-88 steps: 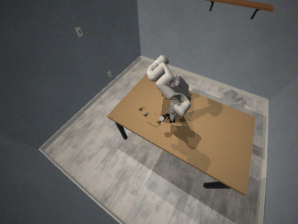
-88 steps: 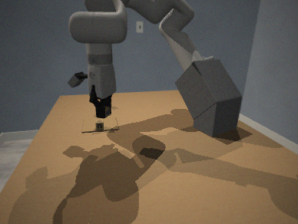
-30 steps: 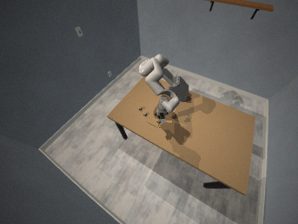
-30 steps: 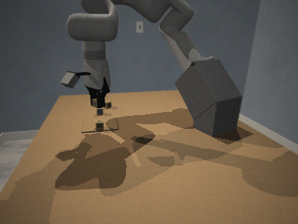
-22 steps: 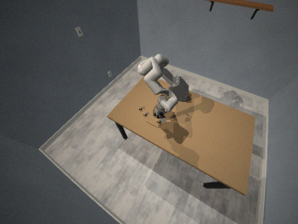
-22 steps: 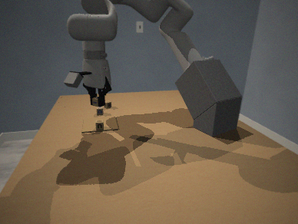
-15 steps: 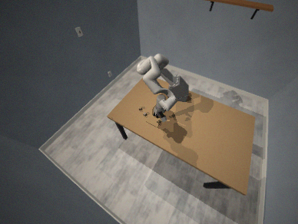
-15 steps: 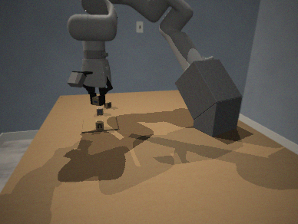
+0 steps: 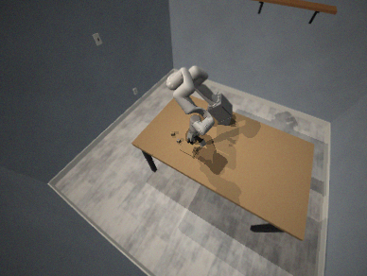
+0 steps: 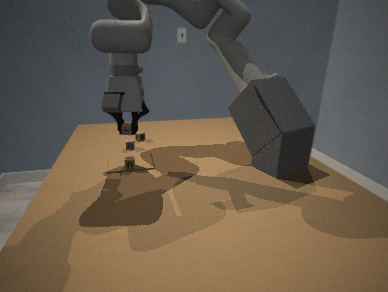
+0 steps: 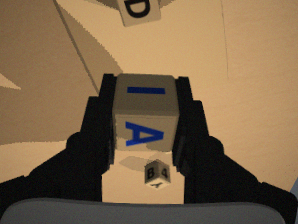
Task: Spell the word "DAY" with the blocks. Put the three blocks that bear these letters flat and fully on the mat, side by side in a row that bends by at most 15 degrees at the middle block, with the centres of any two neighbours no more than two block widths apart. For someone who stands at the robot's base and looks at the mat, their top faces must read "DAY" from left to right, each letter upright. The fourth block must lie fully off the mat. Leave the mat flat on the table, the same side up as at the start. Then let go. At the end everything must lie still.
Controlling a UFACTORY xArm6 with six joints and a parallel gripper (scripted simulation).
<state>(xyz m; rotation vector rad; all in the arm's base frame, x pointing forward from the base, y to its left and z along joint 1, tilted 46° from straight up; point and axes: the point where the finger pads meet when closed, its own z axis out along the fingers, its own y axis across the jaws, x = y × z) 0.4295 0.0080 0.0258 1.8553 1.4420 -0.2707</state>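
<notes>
The thin tan mat is 12 cm below my hand and 2 cm to the right of it.
</notes>
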